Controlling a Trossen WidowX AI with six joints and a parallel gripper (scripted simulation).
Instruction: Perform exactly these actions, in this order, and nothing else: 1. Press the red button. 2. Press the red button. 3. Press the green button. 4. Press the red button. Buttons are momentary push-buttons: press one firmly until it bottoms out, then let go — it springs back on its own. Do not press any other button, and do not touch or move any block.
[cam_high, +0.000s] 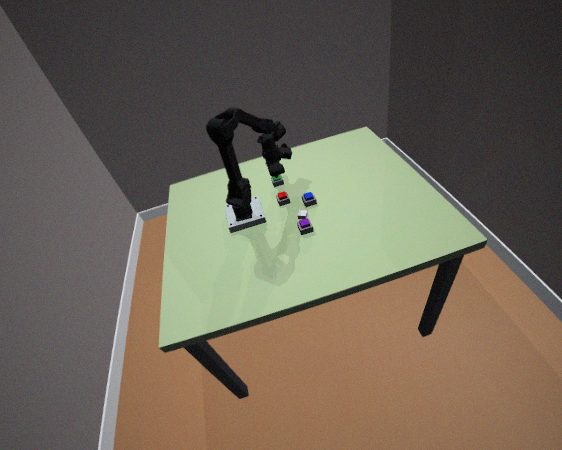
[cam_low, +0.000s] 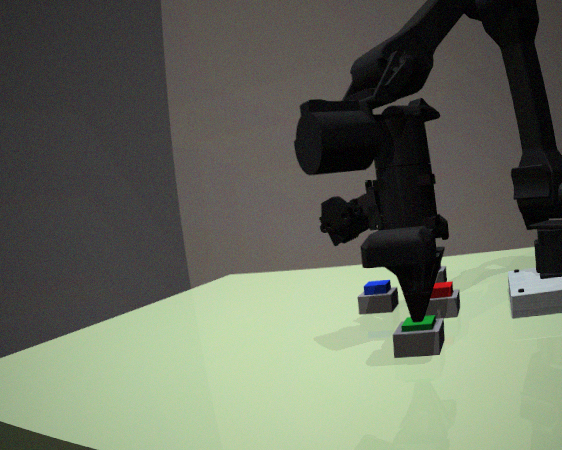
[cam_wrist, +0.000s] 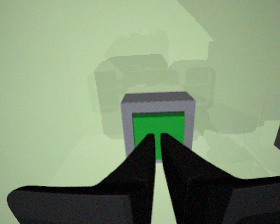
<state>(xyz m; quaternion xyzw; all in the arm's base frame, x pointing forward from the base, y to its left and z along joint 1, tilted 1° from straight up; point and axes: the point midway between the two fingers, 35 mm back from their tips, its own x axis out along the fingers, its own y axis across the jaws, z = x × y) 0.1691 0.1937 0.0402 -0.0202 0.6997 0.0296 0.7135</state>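
The green button lies 1 cm below my gripper tip. Round my gripper tip: blue button: 10 cm ahead, 19 cm to the right; then red button: 14 cm to the right; then small white block: 6 cm ahead, 26 cm to the right, 2 cm below.
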